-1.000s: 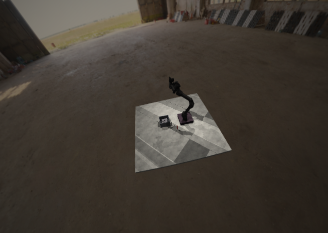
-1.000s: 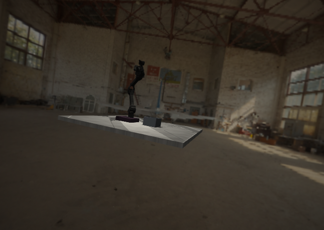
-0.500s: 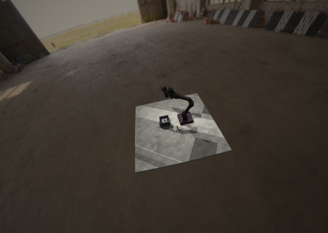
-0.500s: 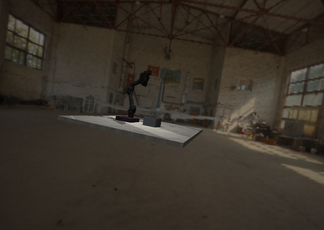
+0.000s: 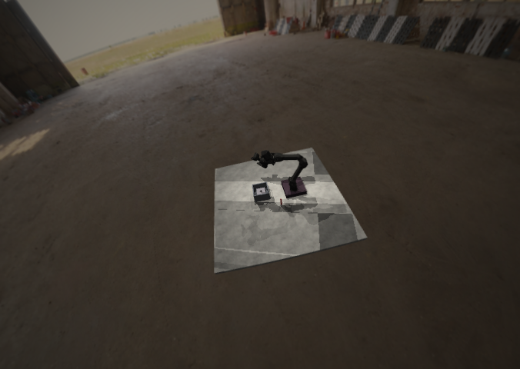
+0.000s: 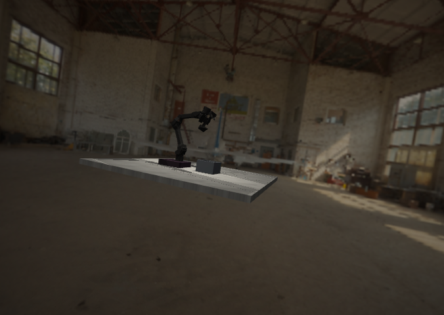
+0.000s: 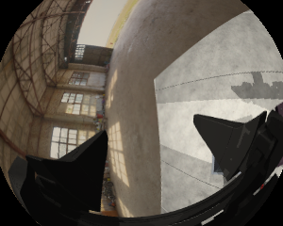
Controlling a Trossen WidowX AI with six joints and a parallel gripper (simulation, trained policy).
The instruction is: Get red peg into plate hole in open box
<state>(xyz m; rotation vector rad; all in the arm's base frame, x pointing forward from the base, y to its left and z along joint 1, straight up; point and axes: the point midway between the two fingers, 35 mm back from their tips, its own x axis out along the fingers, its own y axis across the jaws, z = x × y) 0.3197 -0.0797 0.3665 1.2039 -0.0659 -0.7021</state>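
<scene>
Now: gripper tip 20 cm past the red peg, 24 cm to the right of it and 36 cm above it. Round my gripper tip: box 1 cm behind, 8 cm to the left, 38 cm below; then plate 1 cm behind, 8 cm to the left, 36 cm below.
</scene>
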